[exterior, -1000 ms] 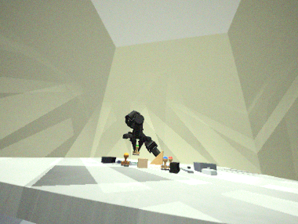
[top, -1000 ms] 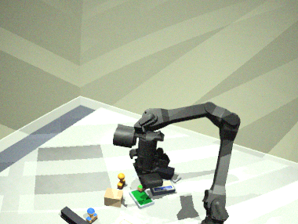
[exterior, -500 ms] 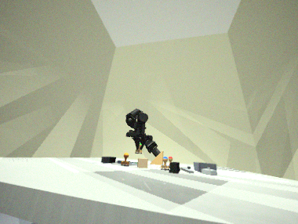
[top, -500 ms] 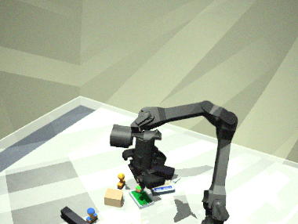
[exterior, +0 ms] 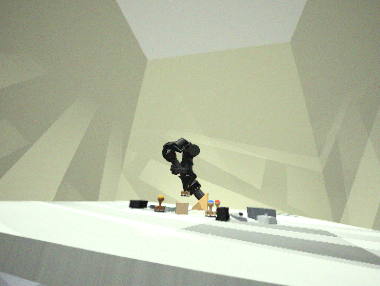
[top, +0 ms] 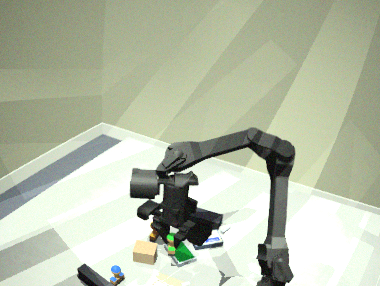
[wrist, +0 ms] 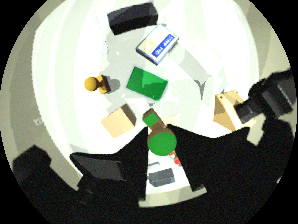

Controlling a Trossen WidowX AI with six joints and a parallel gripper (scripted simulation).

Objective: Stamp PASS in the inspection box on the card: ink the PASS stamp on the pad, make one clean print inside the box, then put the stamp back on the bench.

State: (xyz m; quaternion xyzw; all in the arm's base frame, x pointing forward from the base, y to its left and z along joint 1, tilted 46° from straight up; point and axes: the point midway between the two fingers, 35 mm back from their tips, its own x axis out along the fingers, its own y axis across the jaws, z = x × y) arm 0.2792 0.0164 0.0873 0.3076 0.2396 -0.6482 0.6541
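Now: gripper tip 90 mm short of the blue-knobbed stamp, 130 mm to the right of it and 70 mm above it. Round my gripper tip: green-knob stamp (right at my gripper tip); then green ink pad (60 mm to the right, 90 mm below); then tan box (80 mm ahead, 10 mm to the left, 70 mm below).
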